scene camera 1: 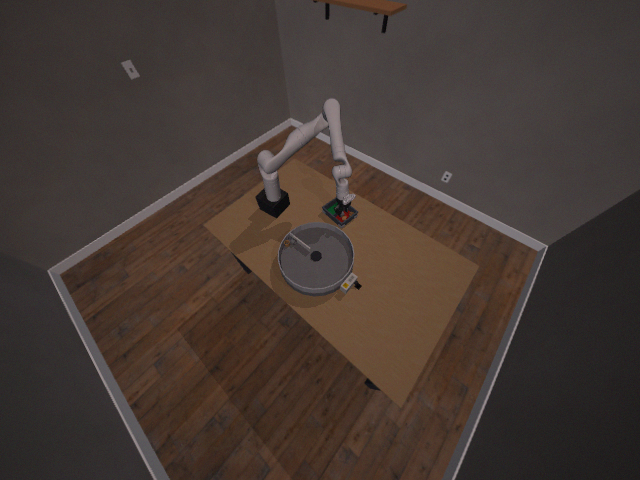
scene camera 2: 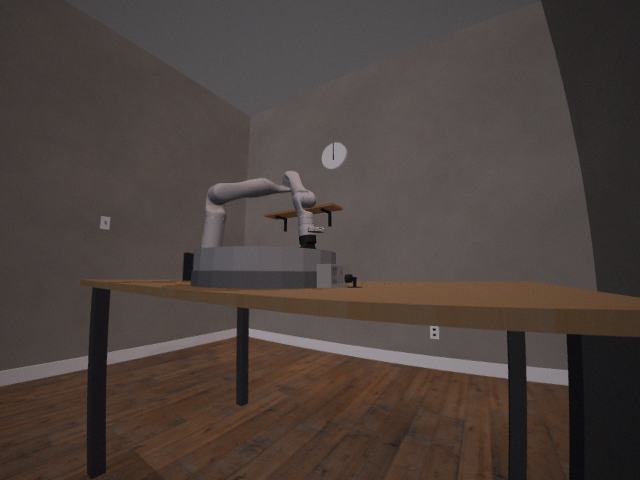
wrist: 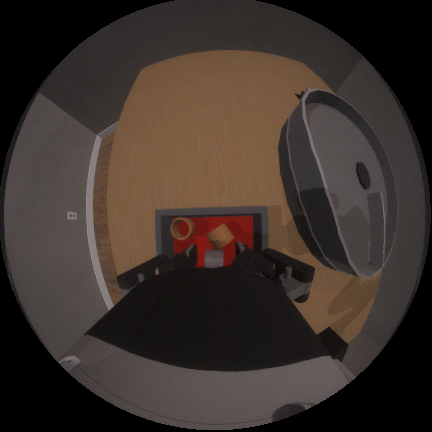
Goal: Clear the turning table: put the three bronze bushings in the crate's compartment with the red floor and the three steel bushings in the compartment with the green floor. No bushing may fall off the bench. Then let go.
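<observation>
The turning table has a bronze bushing near its rim, beside the straight bar; a greyish shape next to it is too small to tell. The crate stands beside the turning table. In its red compartment the wrist view shows an upright bronze bushing, a tilted or lying bronze bushing and a steel bushing on its side. My gripper is partly open and empty, low over the crate, its fingertips on either side of the steel bushing. The gripper hides the green compartment in the wrist view.
A white box with a yellow mark and a small black part stand at the turning table's rim. The arm's black base stands on the bench. A wall shelf hangs behind.
</observation>
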